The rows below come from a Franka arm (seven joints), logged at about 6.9 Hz.
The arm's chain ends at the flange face. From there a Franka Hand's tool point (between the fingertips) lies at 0.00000 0.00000 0.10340 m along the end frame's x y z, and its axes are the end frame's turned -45 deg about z.
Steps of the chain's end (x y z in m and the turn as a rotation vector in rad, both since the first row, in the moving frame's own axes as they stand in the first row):
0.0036, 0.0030, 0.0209, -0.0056, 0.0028, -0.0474
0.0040, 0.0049, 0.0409, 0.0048, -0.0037, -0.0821
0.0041, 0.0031, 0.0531, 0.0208, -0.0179, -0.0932
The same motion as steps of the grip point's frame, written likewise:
0.0002, 0.0053, 0.0209, -0.0059, -0.0020, -0.0474
-0.0006, 0.0057, 0.0409, 0.0060, 0.0008, -0.0821
0.0008, 0.0023, 0.0531, 0.0274, 0.0021, -0.0932

